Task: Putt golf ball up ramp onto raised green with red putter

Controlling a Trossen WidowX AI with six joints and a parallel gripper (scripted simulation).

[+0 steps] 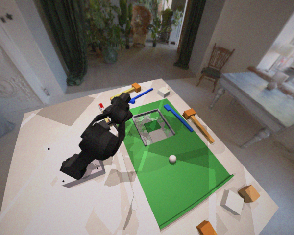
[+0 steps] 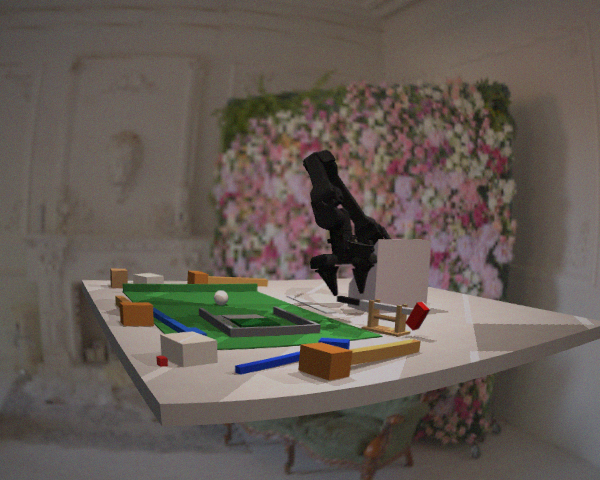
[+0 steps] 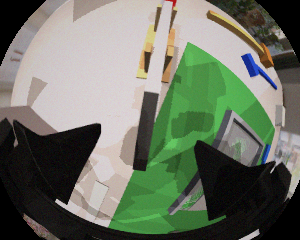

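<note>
My gripper tip is now 30 mm past the wooden stand, 130 mm to the right of it and 40 mm above it. Round my gripper tip: green mat: 240 mm ahead, 200 mm to the right, 70 mm below; then white golf ball: 210 mm ahead, 320 mm to the right, 50 mm below.
</note>
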